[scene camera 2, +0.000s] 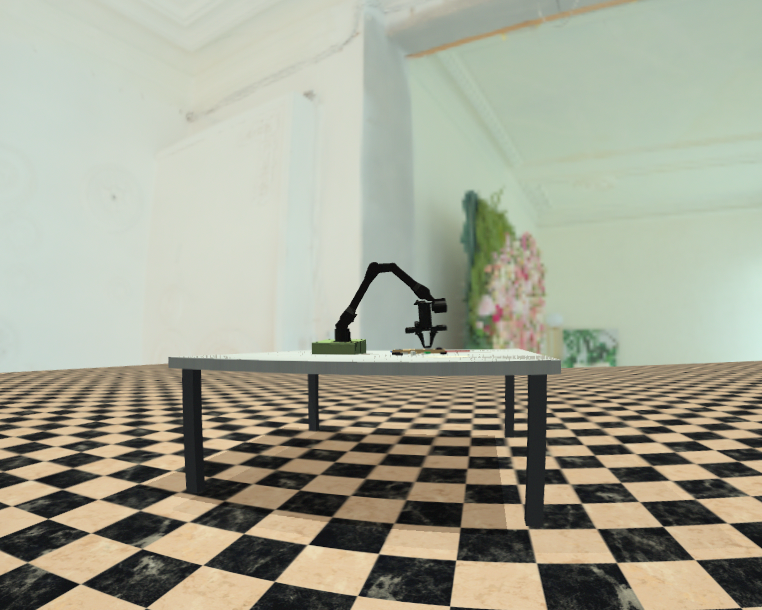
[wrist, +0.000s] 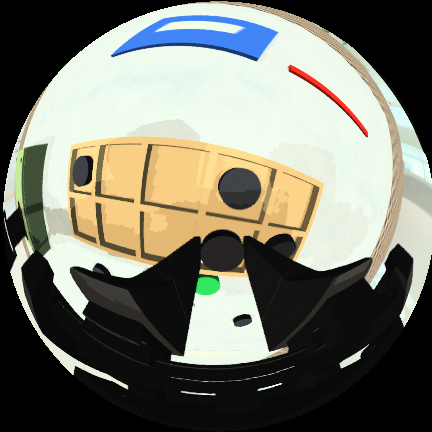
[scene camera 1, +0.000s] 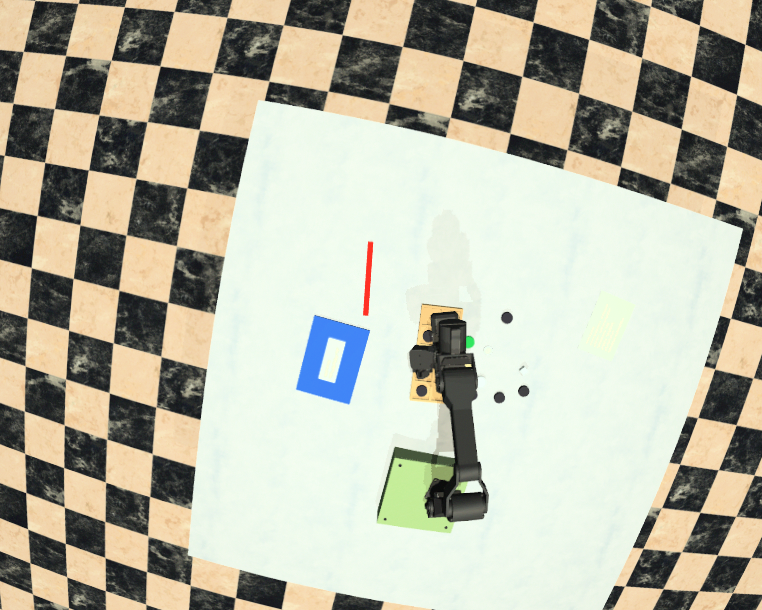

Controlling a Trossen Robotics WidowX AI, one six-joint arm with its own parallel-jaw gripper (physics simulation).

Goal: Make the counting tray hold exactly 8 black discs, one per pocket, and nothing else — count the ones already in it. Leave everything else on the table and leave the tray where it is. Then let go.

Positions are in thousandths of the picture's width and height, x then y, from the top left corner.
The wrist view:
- my gripper: 513, 559
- tan counting tray: 344, 453
